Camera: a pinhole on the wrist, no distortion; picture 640 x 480 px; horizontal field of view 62.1 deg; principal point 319.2 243.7 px. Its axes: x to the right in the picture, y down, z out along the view. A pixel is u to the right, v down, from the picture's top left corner.
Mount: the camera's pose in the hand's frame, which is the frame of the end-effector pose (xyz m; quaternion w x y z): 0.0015 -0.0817 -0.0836 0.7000 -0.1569 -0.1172 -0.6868
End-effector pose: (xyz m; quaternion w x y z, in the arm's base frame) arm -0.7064 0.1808 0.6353 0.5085 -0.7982 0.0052 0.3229
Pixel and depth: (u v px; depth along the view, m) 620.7 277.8 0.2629
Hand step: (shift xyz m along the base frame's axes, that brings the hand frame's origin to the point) -0.0407 0.2443 0.0188
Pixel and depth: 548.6 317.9 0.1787
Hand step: 0.0028 0.1421 0.0189
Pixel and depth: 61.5 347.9 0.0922
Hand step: 0.0283 -0.0036 -0.0033
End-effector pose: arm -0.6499 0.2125 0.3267 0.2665 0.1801 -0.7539 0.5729
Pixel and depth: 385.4 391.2 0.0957
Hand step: 0.0045 -0.0219 0.0618
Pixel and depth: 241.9 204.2 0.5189
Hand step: -0.1691 -0.3030 -0.2243
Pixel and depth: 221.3 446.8 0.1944
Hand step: -0.0973 -0.0647 0.0158
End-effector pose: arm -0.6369 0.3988 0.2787 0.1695 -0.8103 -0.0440 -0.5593
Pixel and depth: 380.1 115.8 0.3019
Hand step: 0.1695 0.0746 -0.1177
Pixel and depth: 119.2 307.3 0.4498
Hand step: 0.3271 -0.1544 -0.0717
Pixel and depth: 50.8 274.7 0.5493
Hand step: 0.4021 -0.2644 -0.1375
